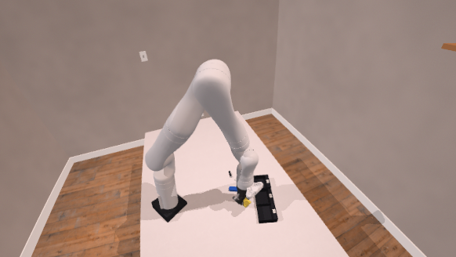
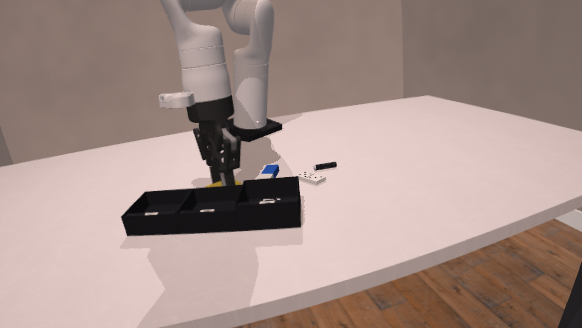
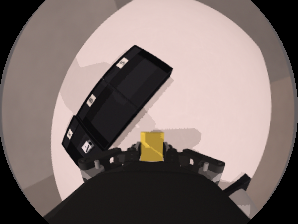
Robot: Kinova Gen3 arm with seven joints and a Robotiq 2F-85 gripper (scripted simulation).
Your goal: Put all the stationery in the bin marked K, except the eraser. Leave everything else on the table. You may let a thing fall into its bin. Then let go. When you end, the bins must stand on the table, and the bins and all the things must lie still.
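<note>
The white-grey thing is 12 cm ahead of my hand, 4 cm to the left of it and 1 cm below it. Also, from my hand: blue block 8 cm to the left, 2 cm below; then white domino 15 cm to the left, 5 cm ahead, 2 cm below; then yellow pad 2 cm below.
</note>
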